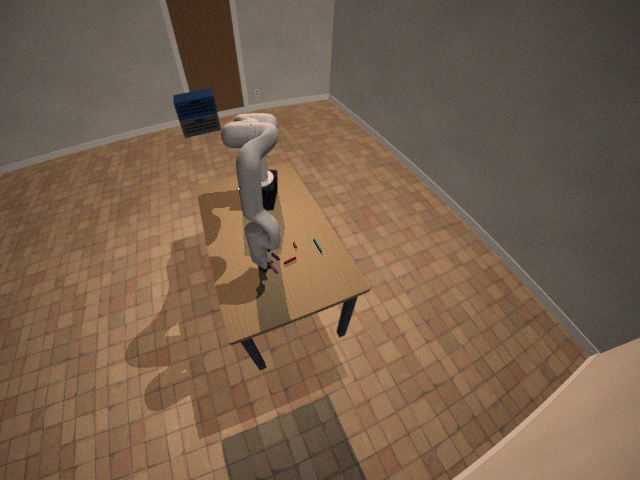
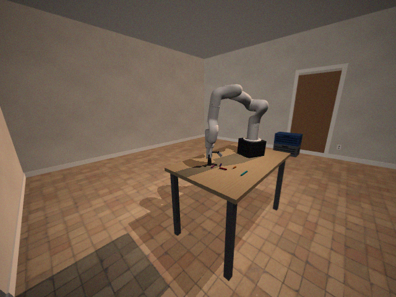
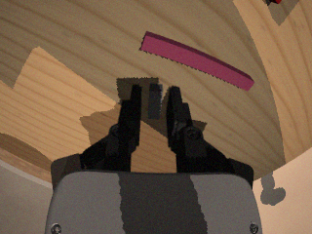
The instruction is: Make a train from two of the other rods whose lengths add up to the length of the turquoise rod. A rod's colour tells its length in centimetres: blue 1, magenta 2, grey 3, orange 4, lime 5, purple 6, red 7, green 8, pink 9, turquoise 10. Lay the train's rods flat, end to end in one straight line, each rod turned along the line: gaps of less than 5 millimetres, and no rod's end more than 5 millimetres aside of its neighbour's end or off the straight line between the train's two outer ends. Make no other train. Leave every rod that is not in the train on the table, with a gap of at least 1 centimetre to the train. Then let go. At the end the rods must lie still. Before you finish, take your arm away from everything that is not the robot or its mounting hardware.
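Now: hand 20 mm above the grey rod. From my hand the other things lie so: purple rod (50 mm behind, 90 mm to the left, 20 mm below); pink rod (10 mm ahead, 50 mm to the left, 20 mm below); red rod (10 mm ahead, 150 mm to the left, 20 mm below).
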